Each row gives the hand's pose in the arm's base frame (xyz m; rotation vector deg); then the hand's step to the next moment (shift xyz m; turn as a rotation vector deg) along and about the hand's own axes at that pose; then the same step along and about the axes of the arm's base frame.
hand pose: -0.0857 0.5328 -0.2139 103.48 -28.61 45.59
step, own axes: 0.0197 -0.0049 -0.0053 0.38 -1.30 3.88
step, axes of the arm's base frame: 0.0154 0.0074 0.0122 2.22 -3.13 -1.46
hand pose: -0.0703 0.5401 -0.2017 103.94 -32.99 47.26
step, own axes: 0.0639 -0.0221 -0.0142 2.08 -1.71 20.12
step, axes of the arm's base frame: 0.0534 0.0206 0.0387 8.05 -18.10 -4.44
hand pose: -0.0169 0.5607 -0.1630 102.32 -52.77 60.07
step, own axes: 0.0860 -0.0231 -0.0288 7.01 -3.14 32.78
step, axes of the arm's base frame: 0.0446 0.0202 0.0798 14.79 -29.97 -4.05
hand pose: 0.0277 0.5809 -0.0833 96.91 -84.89 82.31
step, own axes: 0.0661 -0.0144 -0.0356 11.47 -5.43 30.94
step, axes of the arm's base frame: -0.0095 0.0071 0.0755 15.57 -29.57 1.21
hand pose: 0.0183 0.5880 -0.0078 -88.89 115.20 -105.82
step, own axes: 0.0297 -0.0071 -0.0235 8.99 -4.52 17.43
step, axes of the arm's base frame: -0.0244 0.0001 0.0298 8.40 -18.00 3.25
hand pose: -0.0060 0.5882 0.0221 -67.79 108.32 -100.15
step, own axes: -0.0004 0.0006 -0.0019 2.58 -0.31 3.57
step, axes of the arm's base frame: -0.0013 0.0015 -0.0003 1.05 -4.28 0.32
